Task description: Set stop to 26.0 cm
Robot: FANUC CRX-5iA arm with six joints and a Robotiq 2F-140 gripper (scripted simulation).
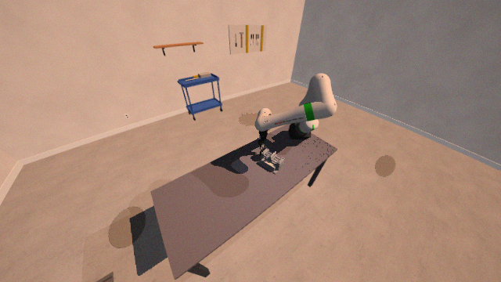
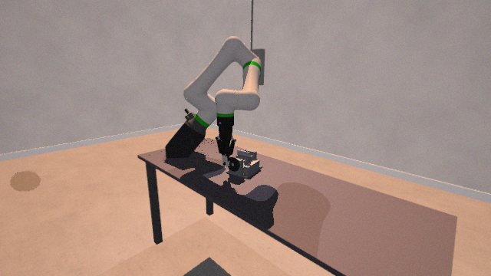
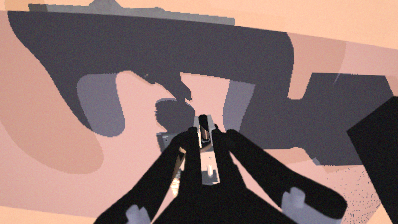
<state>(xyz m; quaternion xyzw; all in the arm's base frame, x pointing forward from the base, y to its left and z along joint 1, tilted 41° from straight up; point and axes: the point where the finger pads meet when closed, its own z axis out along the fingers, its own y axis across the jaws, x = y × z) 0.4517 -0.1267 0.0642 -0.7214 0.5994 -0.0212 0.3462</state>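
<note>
Right now the handwheel is 2 cm to the left of my hand and 2 cm below it. Round my hand: grey stop fixture: 15 cm to the left, 1 cm below, 1 cm behind.
</note>
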